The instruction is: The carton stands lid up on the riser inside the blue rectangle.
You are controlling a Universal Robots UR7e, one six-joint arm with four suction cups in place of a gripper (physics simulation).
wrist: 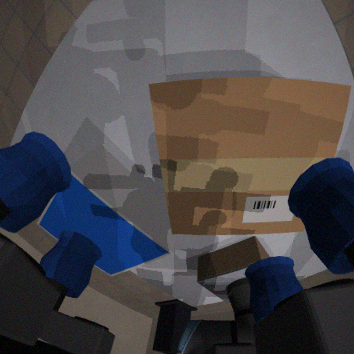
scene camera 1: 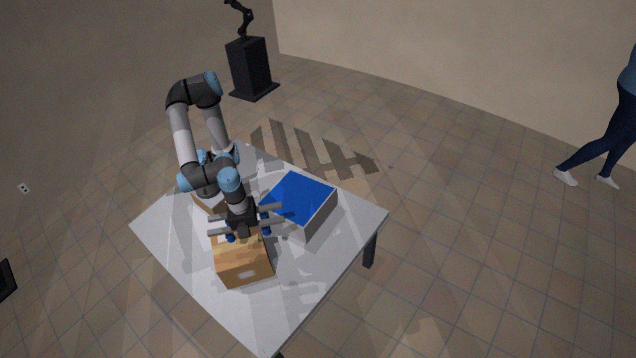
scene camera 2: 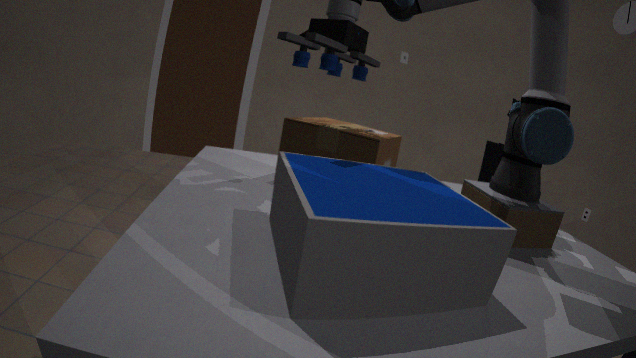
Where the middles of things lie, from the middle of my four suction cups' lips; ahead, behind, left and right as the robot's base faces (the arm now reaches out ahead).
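Brown carton (scene camera 2: 324, 137): my suction cup 4 cm to the left of it, 7 cm past it, 21 cm above it.
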